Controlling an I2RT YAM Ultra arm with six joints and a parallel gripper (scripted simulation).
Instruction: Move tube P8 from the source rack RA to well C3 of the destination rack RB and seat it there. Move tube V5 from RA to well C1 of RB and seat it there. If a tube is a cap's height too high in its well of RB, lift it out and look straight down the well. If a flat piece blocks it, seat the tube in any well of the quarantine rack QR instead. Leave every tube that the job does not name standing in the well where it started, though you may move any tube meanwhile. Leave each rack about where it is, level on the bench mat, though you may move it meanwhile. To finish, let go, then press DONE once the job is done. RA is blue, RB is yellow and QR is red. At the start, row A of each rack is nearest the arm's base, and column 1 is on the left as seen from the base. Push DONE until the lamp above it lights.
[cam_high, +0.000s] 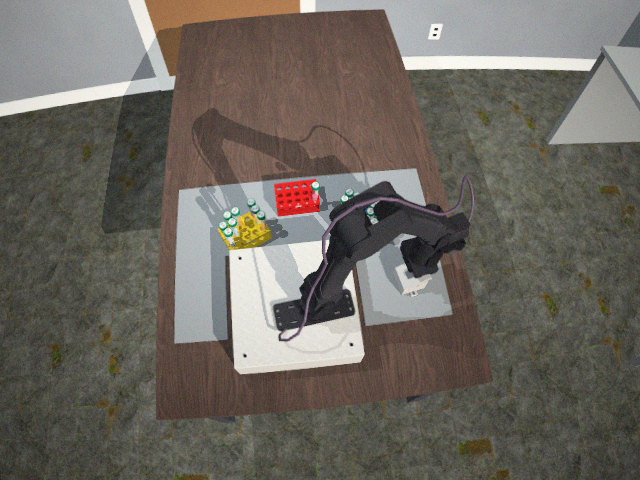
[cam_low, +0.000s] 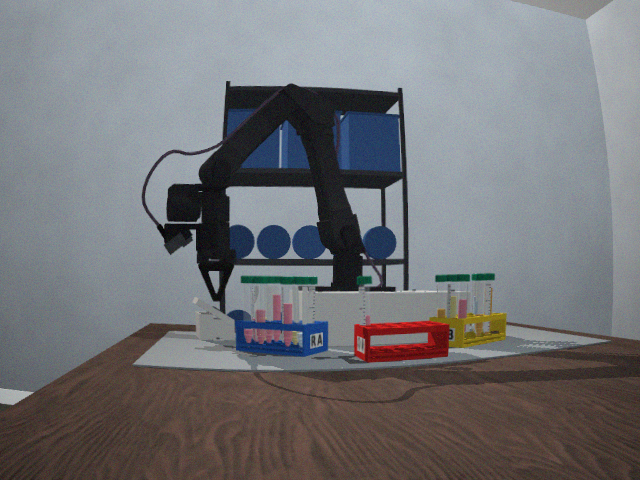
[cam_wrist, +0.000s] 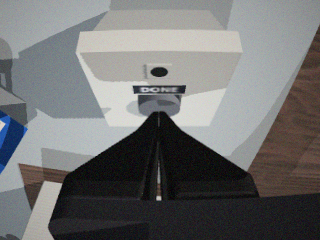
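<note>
My hand is 3 cm above the done button. Round my hand: red rack QR 32 cm ahead, 25 cm to the left, 6 cm below; rack RA 19 cm ahead, 9 cm to the left, 6 cm below; capped tube 37 cm to the left, 23 cm ahead, 2 cm below.
</note>
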